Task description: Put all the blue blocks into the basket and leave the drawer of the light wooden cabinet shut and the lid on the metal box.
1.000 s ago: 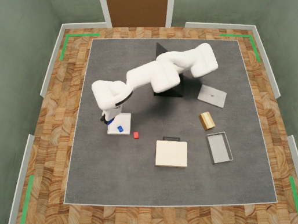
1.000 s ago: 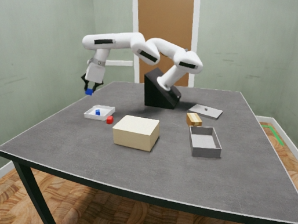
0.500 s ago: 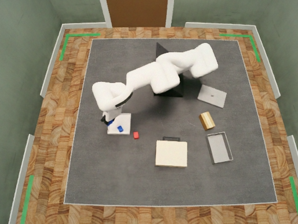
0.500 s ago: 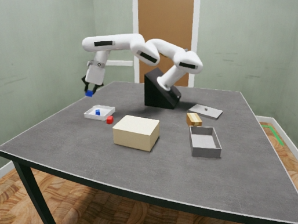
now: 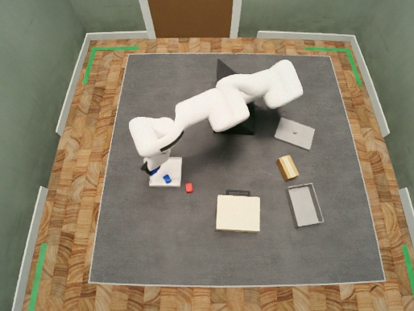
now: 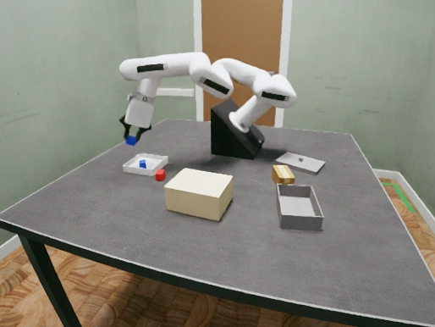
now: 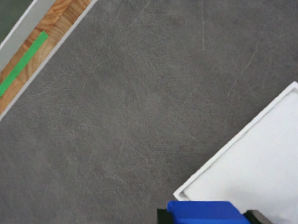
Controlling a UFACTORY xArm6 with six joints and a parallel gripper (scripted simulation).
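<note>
Right now my hand is 14 cm above the white basket, 3 cm to the right of it and 3 cm past it. Also, from my hand: grey metal box 67 cm to the left, 14 cm ahead, 13 cm below; then light wooden cabinet 36 cm to the left, 17 cm ahead, 11 cm below; then brown cardboard box 62 cm to the left, 12 cm below, 4 cm behind.
</note>
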